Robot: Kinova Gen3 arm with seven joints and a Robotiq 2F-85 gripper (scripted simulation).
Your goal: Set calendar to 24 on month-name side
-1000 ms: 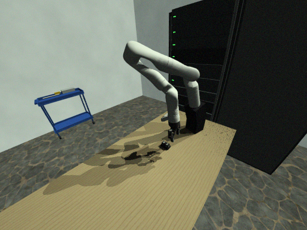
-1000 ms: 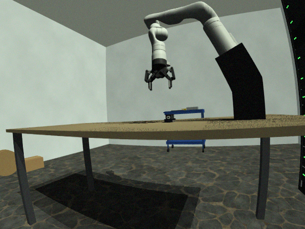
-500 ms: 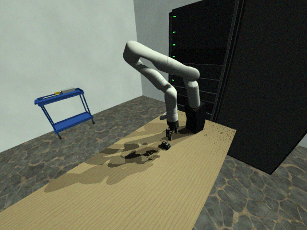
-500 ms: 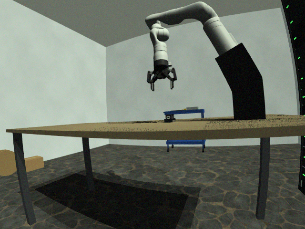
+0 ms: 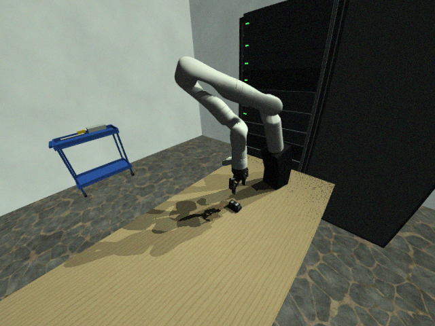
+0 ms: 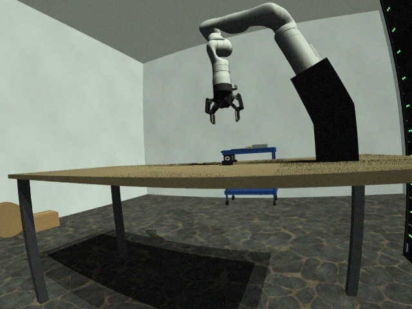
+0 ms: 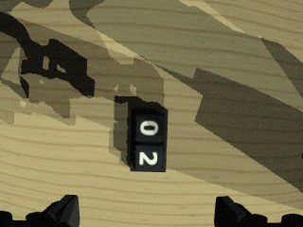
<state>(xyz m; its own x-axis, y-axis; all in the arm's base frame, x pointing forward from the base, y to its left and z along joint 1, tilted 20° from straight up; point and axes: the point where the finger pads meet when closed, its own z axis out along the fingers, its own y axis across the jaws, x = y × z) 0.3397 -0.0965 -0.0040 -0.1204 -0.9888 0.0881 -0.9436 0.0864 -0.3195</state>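
Now: the black date cube 14 cm below my hand and 1 cm to the right of it. Also, from my hand: black tray (16 cm below, 3 cm to the right, 1 cm behind); then black cube (14 cm below, 4 cm to the right, 1 cm behind).
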